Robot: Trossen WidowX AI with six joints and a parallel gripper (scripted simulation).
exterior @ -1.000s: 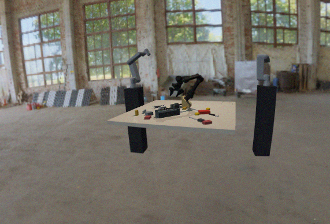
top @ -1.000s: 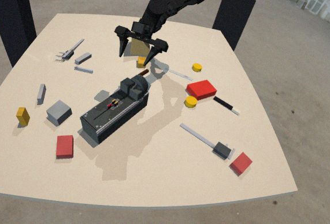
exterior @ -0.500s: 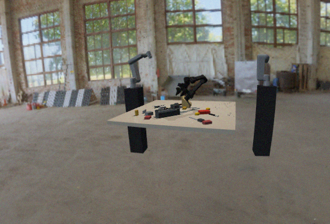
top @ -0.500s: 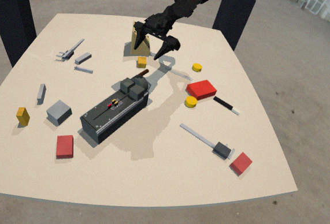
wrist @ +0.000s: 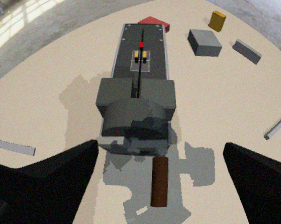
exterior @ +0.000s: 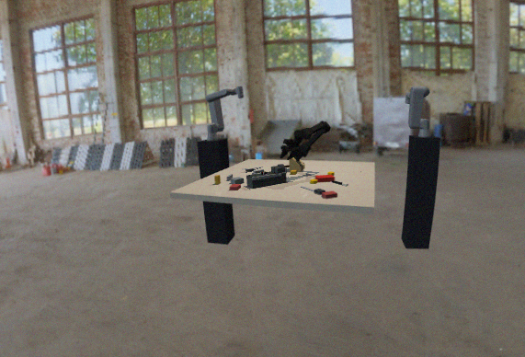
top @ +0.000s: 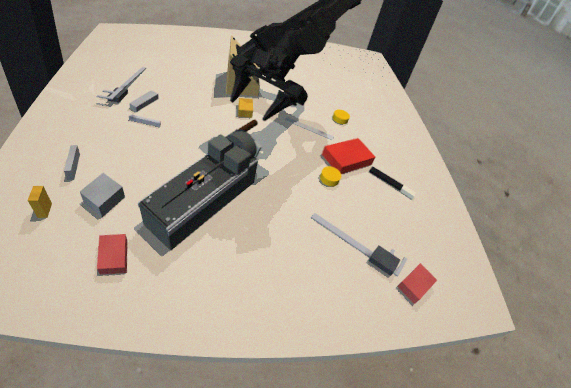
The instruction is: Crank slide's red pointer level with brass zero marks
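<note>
Now: gripper tip 60 mm above the crank and 10 mm to the right of it. The rest, counted from my gripper tip: brown handle 60 mm below, 20 mm behind, 10 mm to the left; then grey bar 210 mm to the left, 150 mm below, 130 mm behind; then red pointer 140 mm ahead, 120 mm to the right, 70 mm below.
</note>
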